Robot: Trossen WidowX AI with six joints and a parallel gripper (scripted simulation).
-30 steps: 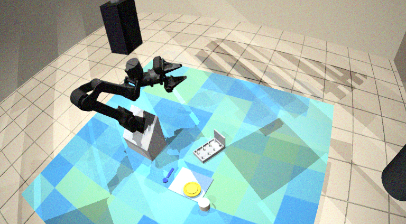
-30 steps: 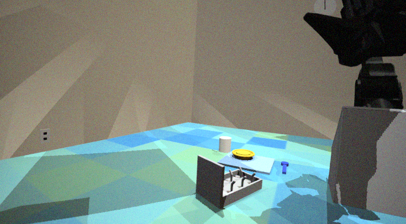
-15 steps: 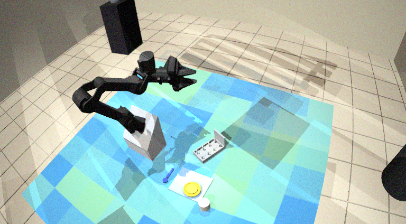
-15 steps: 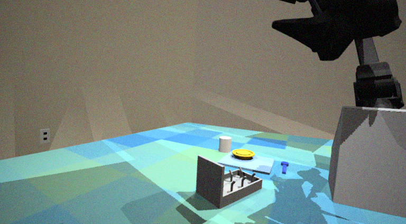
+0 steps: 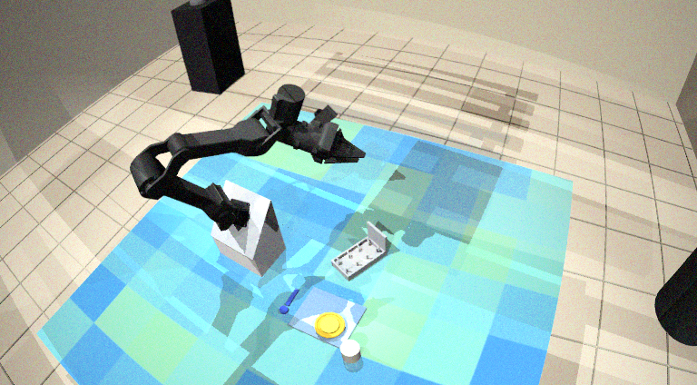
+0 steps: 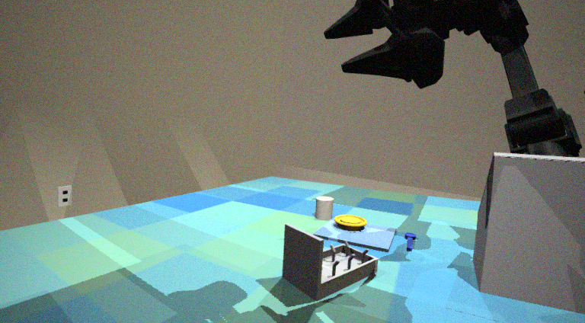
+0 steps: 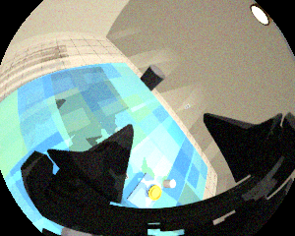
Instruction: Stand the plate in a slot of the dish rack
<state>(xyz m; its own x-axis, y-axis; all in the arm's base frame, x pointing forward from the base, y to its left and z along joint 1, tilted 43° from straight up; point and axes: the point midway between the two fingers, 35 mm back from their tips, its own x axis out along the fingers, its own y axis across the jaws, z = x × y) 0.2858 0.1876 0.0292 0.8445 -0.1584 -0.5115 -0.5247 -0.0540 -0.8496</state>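
My gripper tip is now 2 cm short of the yellow plate, 27 cm to the left of it and 30 cm above it. Also, from my gripper tip: grey-blue slab: 1 cm behind, 24 cm to the right, 31 cm below; grey dish rack: 5 cm to the right, 29 cm below; blue piece: 11 cm behind, 25 cm to the right, 31 cm below.
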